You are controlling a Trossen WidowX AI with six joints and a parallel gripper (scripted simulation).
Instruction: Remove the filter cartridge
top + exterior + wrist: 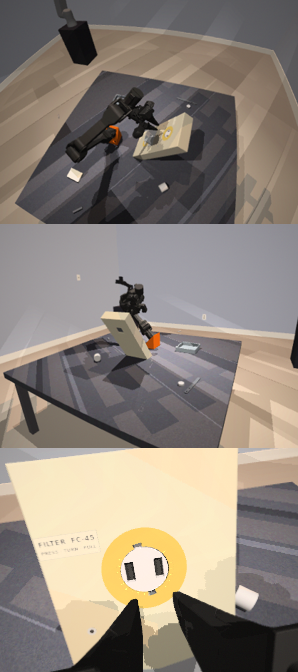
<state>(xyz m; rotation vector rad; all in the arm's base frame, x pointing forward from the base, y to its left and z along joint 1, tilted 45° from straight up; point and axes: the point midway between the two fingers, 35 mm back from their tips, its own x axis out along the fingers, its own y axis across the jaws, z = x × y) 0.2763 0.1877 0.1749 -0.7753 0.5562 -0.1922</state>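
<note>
Right now the round filter cartridge is 6 cm ahead of my gripper tip and 5 cm below it. Also, from my gripper tip: grey-blue tray (38 cm behind, 30 cm below, 27 cm to the left); then pale flat block (44 cm behind, 34 cm to the right, 30 cm below); then tan service panel (12 cm below, 2 cm ahead).
</note>
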